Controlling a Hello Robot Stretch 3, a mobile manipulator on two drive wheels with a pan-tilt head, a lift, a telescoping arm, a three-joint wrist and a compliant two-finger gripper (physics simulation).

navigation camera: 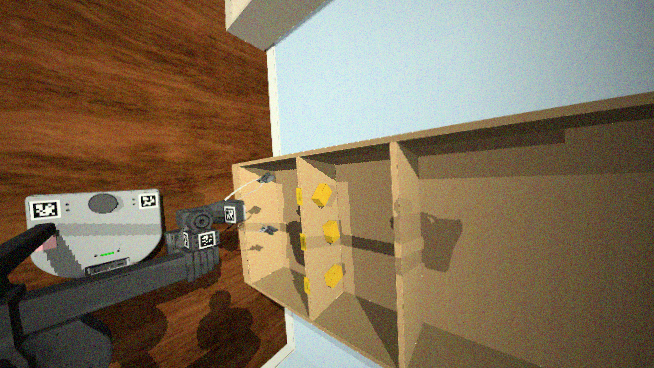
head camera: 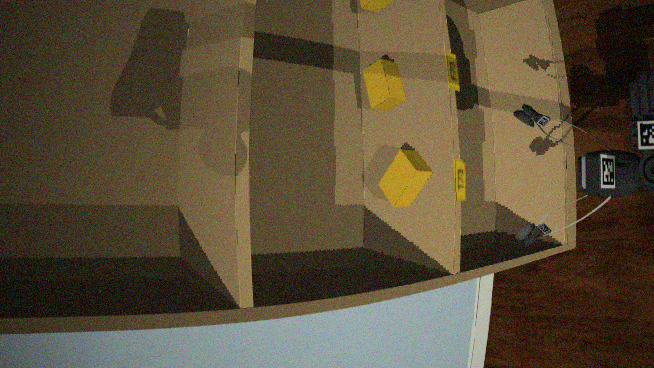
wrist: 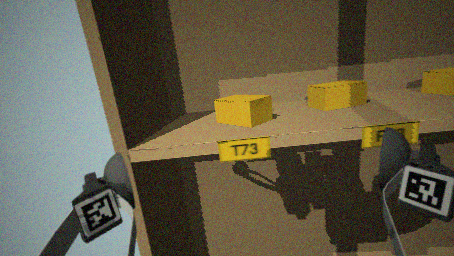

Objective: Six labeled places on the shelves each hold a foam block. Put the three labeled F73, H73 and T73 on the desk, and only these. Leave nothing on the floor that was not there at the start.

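Frame: origin at the robot's base, x down, y right, z back, level; centimetres.
Where they show: gripper, fingertip midpoint: [navigation camera: 275, 203] [head camera: 517, 175] [wrist: 248, 160]; robot's base, link origin: [navigation camera: 103, 202].
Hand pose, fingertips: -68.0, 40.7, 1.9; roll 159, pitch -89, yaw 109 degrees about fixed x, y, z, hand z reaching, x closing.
Note:
Each offset is from my fingertips to the top centre of the thing, as dx, dy, dz. "pt": to the spot under its first point. Level surfaces: height alone.
The T73 label {pt +5.2, +16.4, -0.8} [head camera: 460, 180] [navigation camera: 299, 196] [wrist: 244, 149] is on a shelf board's front edge, with a yellow foam block {-0.9, +27.4, -0.4} [head camera: 405, 177] [navigation camera: 322, 195] [wrist: 243, 111] behind it. A middle block {-0.9, +33.3, +18.6} [head camera: 384, 85] [navigation camera: 331, 232] [wrist: 337, 95] stands behind a second label {pt +5.1, +17.4, +20.0} [head camera: 452, 71] [navigation camera: 303, 242] [wrist: 390, 134], partly covered by a finger in the wrist view. A third block {-0.9, +34.0, +41.7} [head camera: 376, 4] [navigation camera: 334, 276] [wrist: 440, 81] has a label {pt +4.8, +18.4, +40.6} [navigation camera: 307, 285] too small to read. My gripper [head camera: 524, 174] [navigation camera: 270, 204] [wrist: 248, 160] is open and empty, outside the blocks' compartment, nearer the lower one. H73 and the desk cannot be identified.
The shelf unit's side panel {pt -4.0, +15.7, -19.0} [wrist: 107, 100] is close to the left finger in the wrist view. Another board [head camera: 244, 150] [navigation camera: 400, 250] lies above the blocks. My base [navigation camera: 125, 220] is on the wooden floor {dx +68.0} [navigation camera: 125, 100]. A pale structure [navigation camera: 280, 25] stands along the blue wall [navigation camera: 450, 55].

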